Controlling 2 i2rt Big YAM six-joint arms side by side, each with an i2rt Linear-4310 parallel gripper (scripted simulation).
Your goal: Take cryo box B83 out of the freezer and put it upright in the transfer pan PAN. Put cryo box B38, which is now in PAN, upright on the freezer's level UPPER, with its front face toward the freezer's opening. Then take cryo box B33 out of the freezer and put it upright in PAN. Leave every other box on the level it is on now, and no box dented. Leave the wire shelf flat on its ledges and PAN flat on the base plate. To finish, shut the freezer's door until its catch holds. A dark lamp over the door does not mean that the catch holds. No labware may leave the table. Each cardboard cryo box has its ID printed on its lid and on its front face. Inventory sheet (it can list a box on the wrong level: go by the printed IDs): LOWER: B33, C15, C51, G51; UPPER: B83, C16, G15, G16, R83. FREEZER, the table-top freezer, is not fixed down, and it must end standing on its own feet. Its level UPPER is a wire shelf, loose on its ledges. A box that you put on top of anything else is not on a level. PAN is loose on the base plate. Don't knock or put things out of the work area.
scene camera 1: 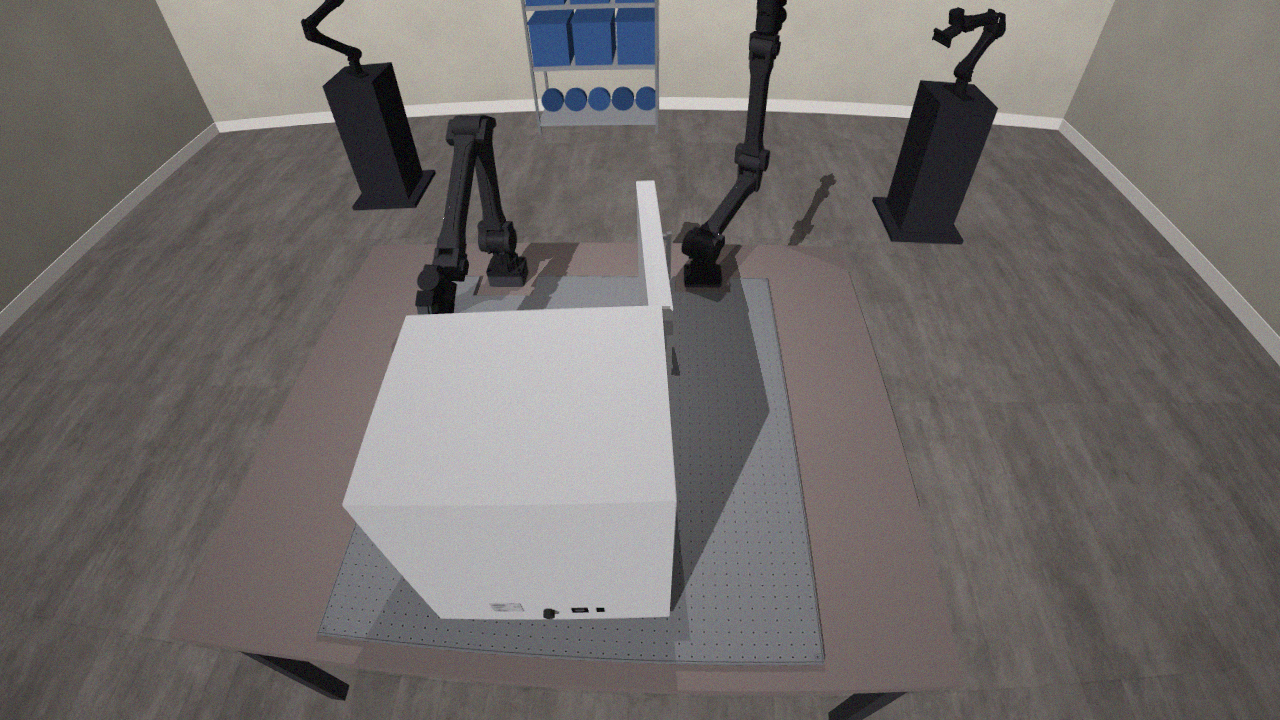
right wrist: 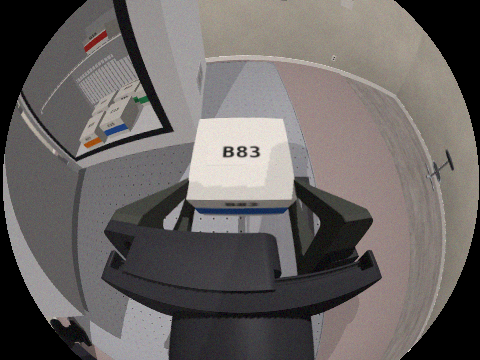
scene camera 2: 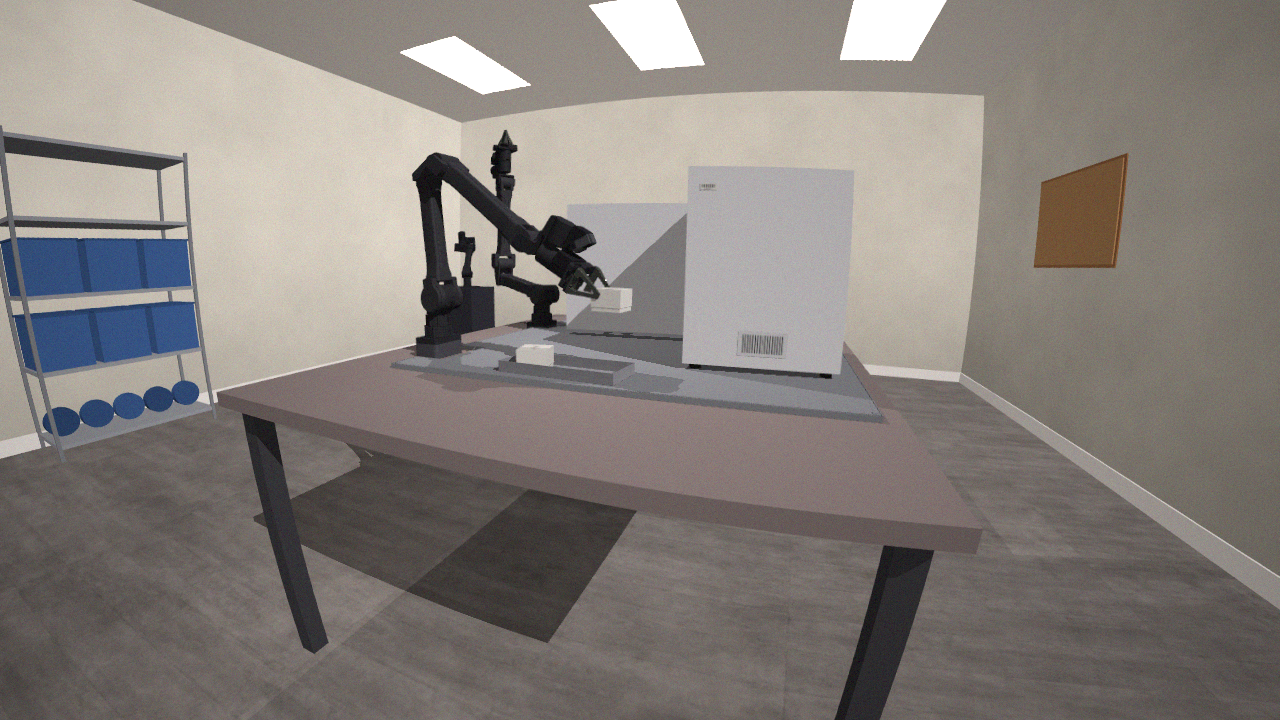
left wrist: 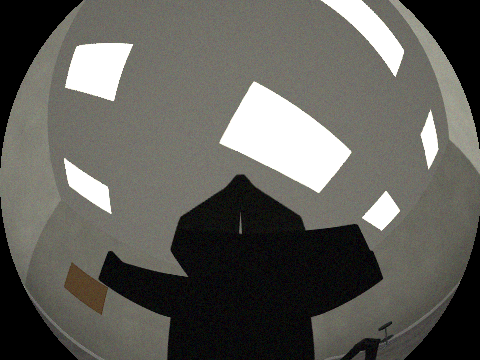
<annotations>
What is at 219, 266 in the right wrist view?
My right gripper.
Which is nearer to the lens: the transfer pan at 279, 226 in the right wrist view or the freezer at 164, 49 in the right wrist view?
The freezer.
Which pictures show the freezer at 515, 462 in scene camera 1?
Scene camera 1, the right wrist view and scene camera 2 only.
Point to a transfer pan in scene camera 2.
598, 371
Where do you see a blue-banded cryo box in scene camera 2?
612, 300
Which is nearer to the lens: the blue-banded cryo box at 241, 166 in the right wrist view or the freezer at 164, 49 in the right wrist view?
The blue-banded cryo box.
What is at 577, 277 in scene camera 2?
My right gripper.
</annotations>
